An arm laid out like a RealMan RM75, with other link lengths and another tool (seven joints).
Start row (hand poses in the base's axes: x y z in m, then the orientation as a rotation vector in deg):
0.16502, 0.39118, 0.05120, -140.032, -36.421, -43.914
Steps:
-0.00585, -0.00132, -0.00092, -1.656, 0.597, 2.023
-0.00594, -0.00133, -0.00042, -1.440, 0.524, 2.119
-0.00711, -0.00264, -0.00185, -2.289, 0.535, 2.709
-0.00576, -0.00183, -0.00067, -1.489, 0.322, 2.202
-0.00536, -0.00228, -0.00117, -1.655, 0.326, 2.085
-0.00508, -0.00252, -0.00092, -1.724, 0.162, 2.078
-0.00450, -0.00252, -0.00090, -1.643, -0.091, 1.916
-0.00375, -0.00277, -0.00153, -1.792, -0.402, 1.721
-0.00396, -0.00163, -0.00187, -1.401, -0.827, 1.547
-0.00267, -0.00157, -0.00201, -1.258, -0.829, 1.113
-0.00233, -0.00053, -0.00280, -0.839, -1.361, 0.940
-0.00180, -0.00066, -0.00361, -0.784, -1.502, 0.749
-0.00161, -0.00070, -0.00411, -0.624, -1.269, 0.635
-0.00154, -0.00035, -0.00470, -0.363, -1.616, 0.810
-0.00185, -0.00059, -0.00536, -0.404, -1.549, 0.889
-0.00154, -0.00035, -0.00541, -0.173, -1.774, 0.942
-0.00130, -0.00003, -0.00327, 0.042, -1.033, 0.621
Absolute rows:
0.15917, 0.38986, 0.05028, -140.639, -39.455, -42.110
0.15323, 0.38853, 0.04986, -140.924, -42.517, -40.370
0.14612, 0.38589, 0.04801, -141.572, -46.721, -38.178
0.14036, 0.38406, 0.04734, -141.671, -49.988, -36.597
0.13500, 0.38178, 0.04617, -141.921, -53.203, -34.974
0.12992, 0.37926, 0.04525, -142.156, -56.511, -33.513
0.12542, 0.37674, 0.04435, -142.346, -59.687, -32.432
0.12167, 0.37397, 0.04282, -142.726, -62.840, -31.733
0.11771, 0.37234, 0.04095, -142.835, -65.748, -31.784
0.11504, 0.37077, 0.03894, -143.093, -68.076, -32.011
0.11271, 0.37024, 0.03614, -143.102, -70.165, -33.173
0.11091, 0.36958, 0.03253, -143.178, -72.054, -34.601
0.10930, 0.36888, 0.02842, -143.185, -73.633, -35.833
0.10776, 0.36853, 0.02372, -142.815, -75.376, -37.620
0.10591, 0.36794, 0.01836, -142.377, -77.212, -39.286
0.10437, 0.36759, 0.01295, -141.671, -79.027, -41.362
0.10307, 0.36756, 0.00968, -141.067, -80.062, -42.630

